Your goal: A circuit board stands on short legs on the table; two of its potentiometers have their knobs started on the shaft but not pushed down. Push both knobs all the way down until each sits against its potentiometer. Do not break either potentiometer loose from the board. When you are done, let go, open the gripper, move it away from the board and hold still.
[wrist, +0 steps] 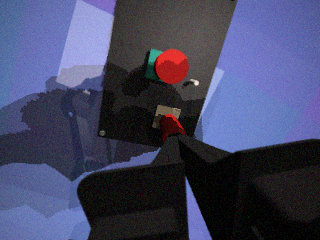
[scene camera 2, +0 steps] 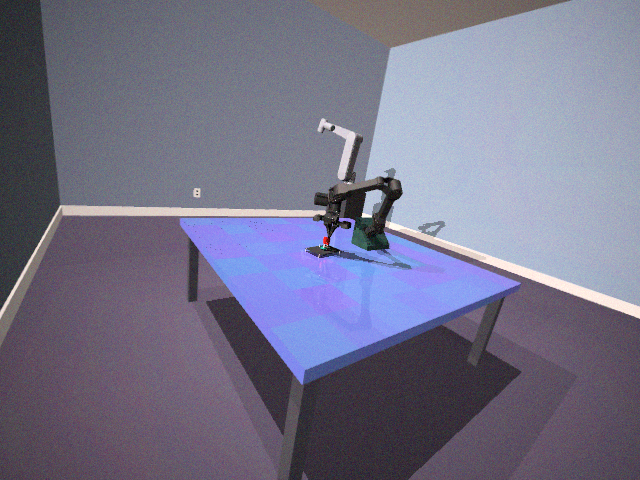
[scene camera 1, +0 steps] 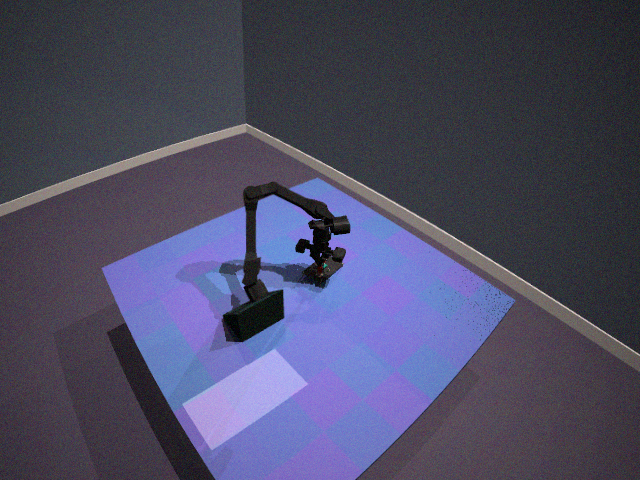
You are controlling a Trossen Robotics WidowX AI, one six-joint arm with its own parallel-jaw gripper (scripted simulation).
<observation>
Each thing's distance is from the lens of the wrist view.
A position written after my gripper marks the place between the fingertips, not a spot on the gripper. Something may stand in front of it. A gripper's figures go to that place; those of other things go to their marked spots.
my gripper (wrist: 174, 139): 0.12 m
red knob (wrist: 172, 66): 0.09 m
</observation>
